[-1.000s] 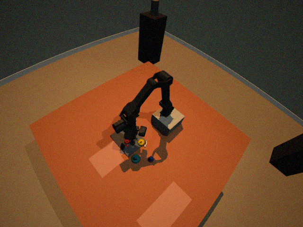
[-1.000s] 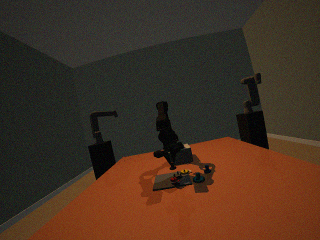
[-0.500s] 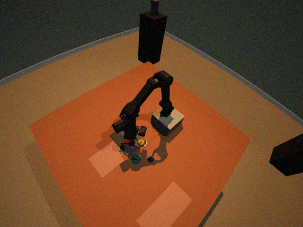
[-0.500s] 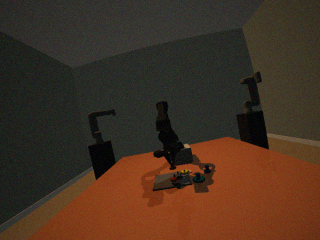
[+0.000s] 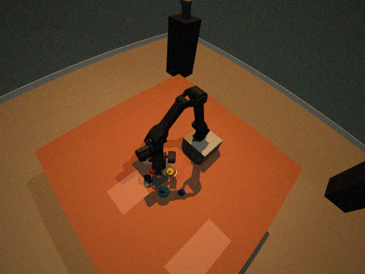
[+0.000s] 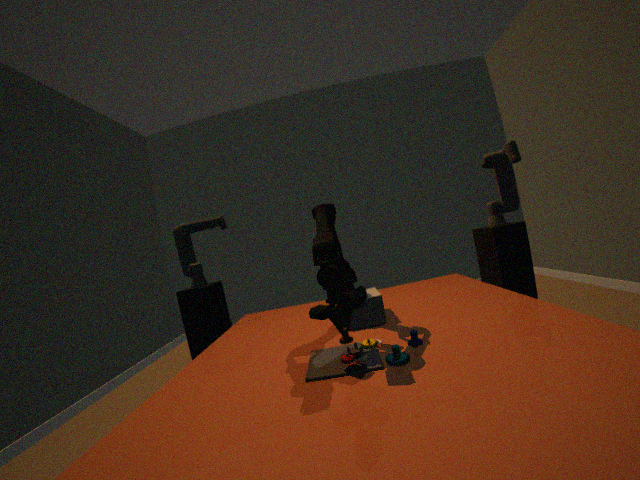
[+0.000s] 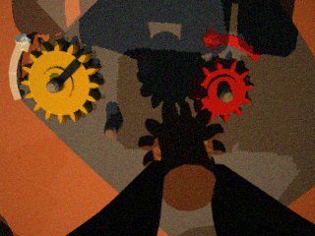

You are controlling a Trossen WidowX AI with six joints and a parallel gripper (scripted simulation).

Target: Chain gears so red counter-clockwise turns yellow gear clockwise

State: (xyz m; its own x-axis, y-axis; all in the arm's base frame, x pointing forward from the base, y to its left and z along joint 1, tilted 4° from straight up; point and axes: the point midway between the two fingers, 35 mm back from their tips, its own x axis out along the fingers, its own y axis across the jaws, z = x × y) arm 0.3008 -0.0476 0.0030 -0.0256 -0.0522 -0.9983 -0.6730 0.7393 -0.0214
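The red gear lies 3 cm ahead of my gripper tip, 1 cm to the right of it and 6 cm below it. The rest, counted from my gripper tip: yellow gear (4 cm behind, 7 cm to the left, 6 cm below); then orange-brown gear (1 cm below); then grey board (1 cm ahead, 2 cm to the right, 7 cm below).
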